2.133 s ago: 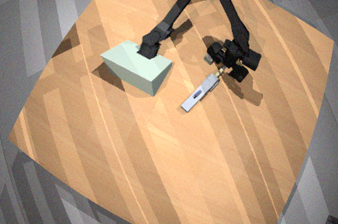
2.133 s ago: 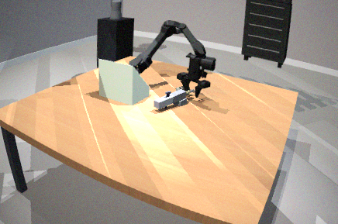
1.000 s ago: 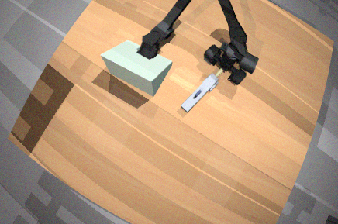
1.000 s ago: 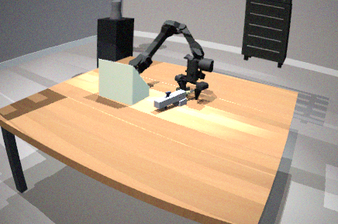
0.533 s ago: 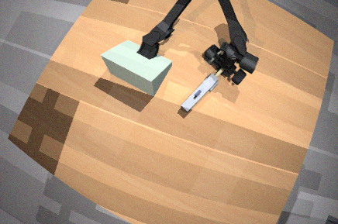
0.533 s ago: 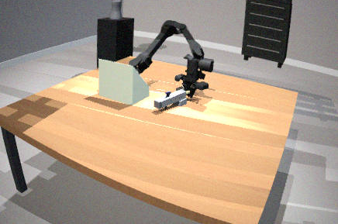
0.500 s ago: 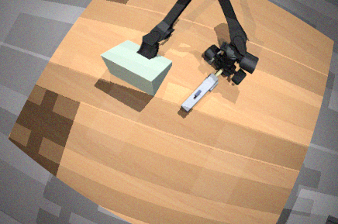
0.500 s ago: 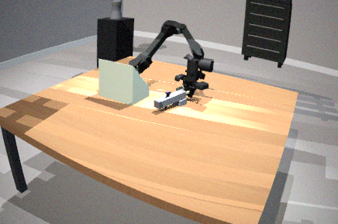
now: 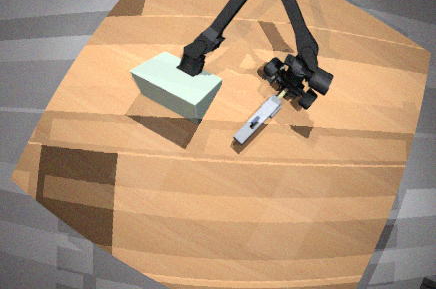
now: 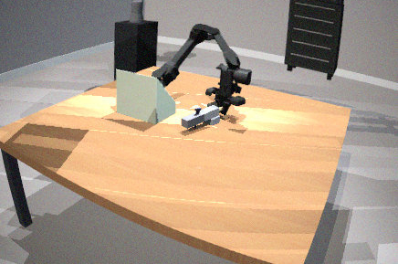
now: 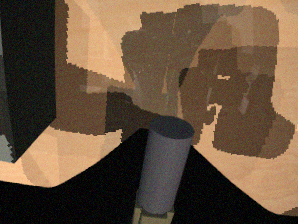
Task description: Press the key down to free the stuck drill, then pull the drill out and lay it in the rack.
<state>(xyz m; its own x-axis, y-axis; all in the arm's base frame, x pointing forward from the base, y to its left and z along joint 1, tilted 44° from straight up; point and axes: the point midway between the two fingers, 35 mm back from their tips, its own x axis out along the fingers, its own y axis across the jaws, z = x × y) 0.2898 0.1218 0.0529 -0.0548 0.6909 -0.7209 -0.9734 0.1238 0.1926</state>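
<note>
Now: the drill 10 mm behind my gripper tip, 40 mm to the right of it and 30 mm above it. From my gripper tip the other things lie so: grey rack (70 mm behind, 40 mm to the left); then dark blue key (40 mm behind, 160 mm to the right, 40 mm above).
</note>
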